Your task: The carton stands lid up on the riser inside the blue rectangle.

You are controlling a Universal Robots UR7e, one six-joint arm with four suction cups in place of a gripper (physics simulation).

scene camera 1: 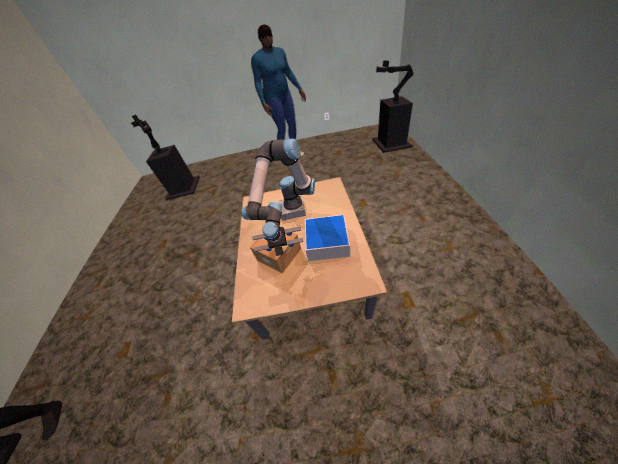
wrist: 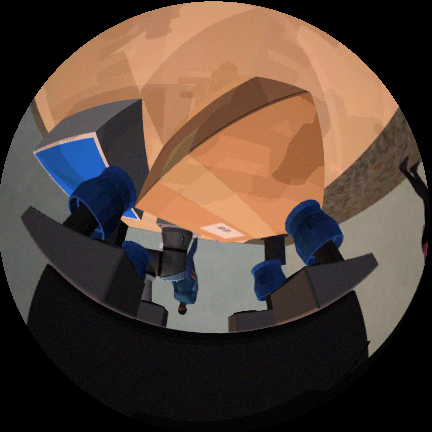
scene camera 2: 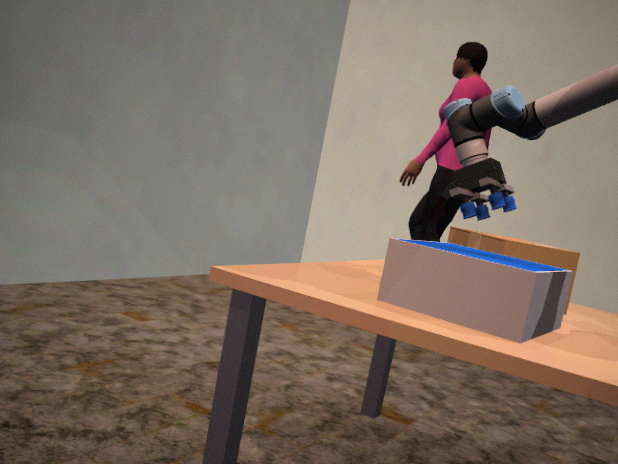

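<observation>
The brown carton (scene camera 1: 285,261) (scene camera 2: 530,252) (wrist: 280,160) stands on the table beside the riser, to its left in scene camera 1. It is turned at an angle to the riser. Its taped lid with a white label faces up. The riser (scene camera 1: 328,253) (scene camera 2: 455,290) (wrist: 120,125) is a pale grey block. The blue rectangle (scene camera 1: 327,232) (scene camera 2: 490,256) (wrist: 75,160) with a pale border covers its top. My gripper (scene camera 1: 280,241) (scene camera 2: 488,206) (wrist: 205,242) is open, with four blue suction cups. It hangs tilted over the carton, with a small gap in scene camera 2, and holds nothing.
The wooden table (scene camera 1: 350,280) (scene camera 2: 300,280) carries my arm's base (scene camera 1: 293,210) behind the carton and riser. A person in teal (scene camera 1: 272,75) stands behind the table. A person in pink (scene camera 2: 470,95) stands beyond it. Two dark pedestals (scene camera 1: 172,170) (scene camera 1: 395,122) with small arms stand near the walls.
</observation>
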